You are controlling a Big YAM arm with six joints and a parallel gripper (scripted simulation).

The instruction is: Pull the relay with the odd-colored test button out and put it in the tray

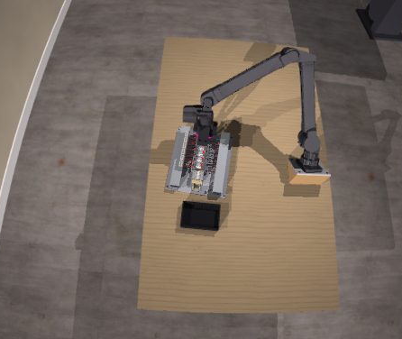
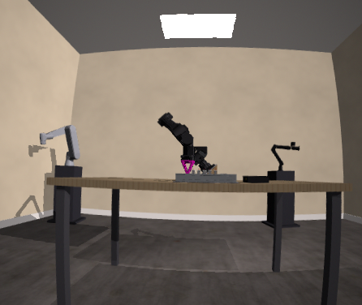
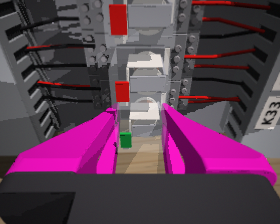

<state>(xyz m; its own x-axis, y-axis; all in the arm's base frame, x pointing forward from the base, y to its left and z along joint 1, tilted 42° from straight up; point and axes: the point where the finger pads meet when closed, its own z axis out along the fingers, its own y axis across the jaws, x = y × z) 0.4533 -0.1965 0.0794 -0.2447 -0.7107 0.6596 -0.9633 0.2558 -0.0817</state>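
Right now my hand is right at the relay. Also, from my hand: black tray (5 cm ahead, 37 cm to the left, 3 cm below).
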